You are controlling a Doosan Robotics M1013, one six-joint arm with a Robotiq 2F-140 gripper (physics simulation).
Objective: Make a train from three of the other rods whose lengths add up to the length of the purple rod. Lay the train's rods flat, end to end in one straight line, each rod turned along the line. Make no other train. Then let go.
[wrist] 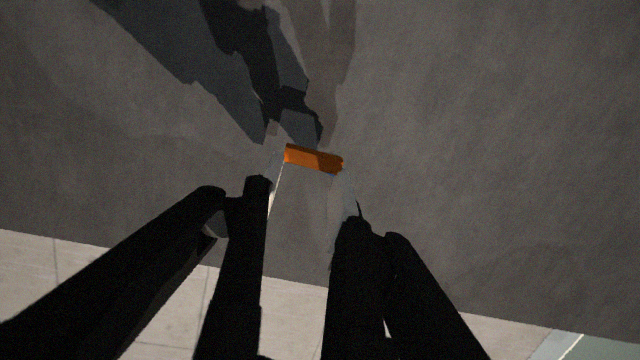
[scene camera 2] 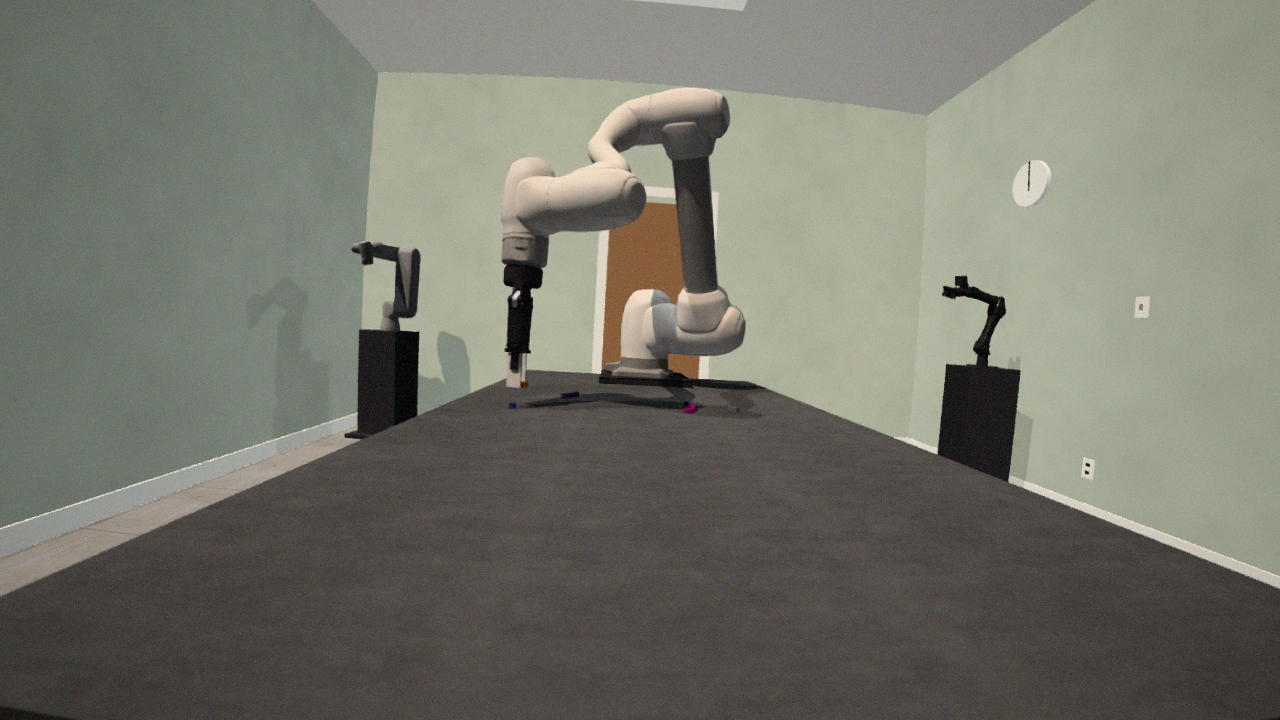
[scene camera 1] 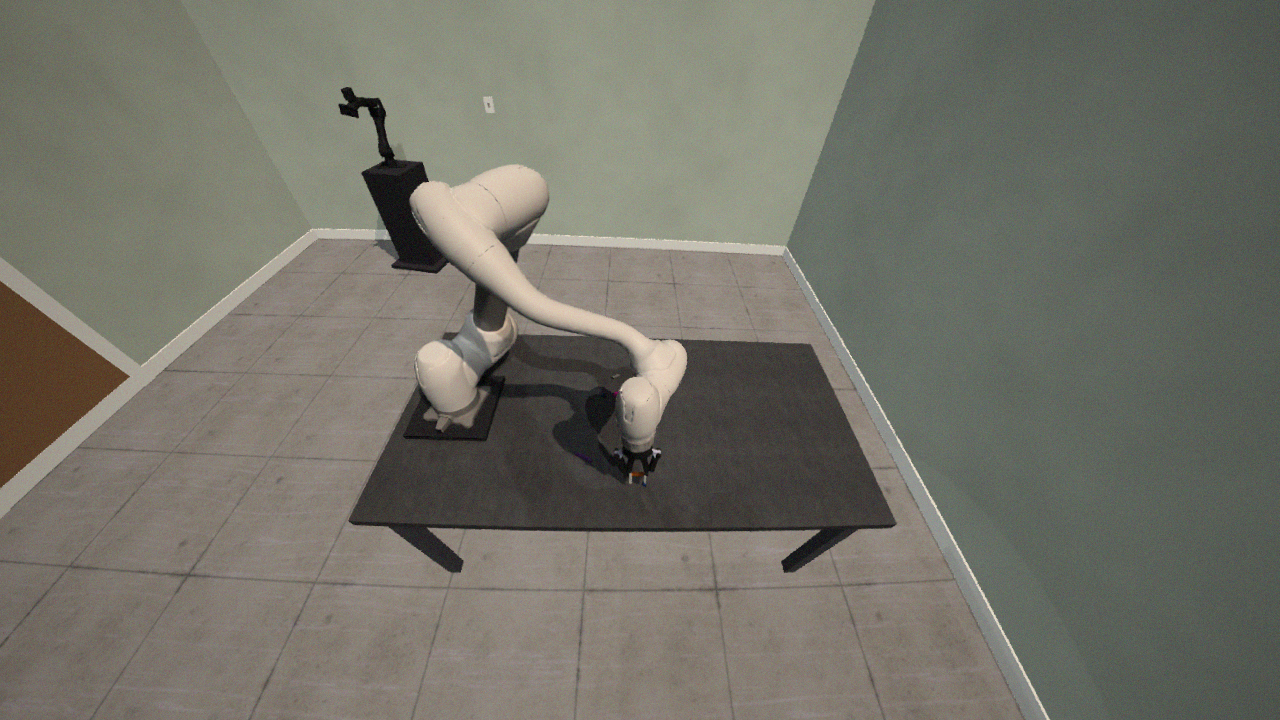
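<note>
My gripper is shut on the orange rod, one finger at each end, and holds it level a little above the table. A small blue rod lies on the table by the right fingertip in the first scene view; in the wrist view a sliver of it shows past the orange rod's right end. The purple rod lies flat, left of the gripper in the first scene view. A magenta piece lies farther back, partly hidden by the arm in that view.
A dark blue piece lies by the magenta one. A small pale grey piece lies near them. The table's front edge is close to the gripper. The arm's base plate is at the table's left.
</note>
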